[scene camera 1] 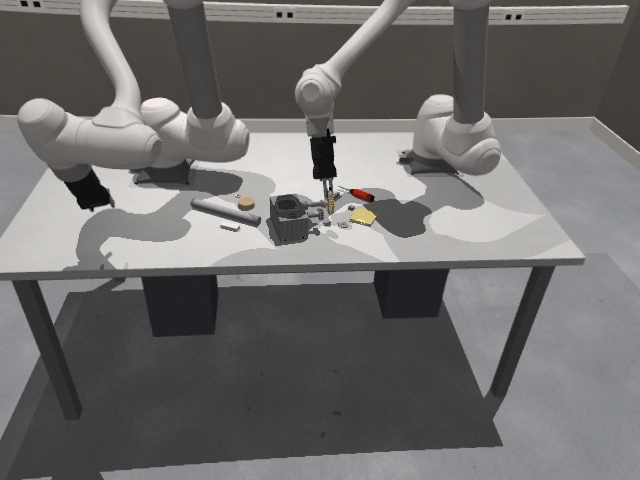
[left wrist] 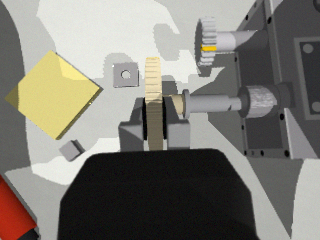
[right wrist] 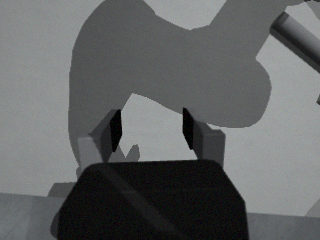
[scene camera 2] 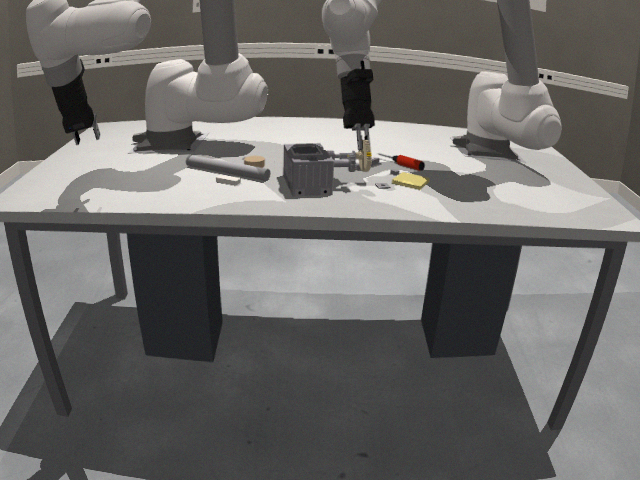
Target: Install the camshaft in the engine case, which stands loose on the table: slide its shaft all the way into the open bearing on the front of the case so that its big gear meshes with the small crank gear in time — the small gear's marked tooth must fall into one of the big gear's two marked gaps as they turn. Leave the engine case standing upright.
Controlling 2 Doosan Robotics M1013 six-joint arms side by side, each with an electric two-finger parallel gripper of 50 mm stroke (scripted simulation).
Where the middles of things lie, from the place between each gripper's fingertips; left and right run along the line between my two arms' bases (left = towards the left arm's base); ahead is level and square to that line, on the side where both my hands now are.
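The small crank gear (left wrist: 205,42) is 30 mm to the right of my left hand, 80 mm ahead of it and 30 mm below it.
That same small crank gear is 65 cm to the left of my right hand (scene camera 2: 88,139), 10 cm below it and 5 cm behind it. So by its middle, the gear is nearer to my left hand than to my right hand.
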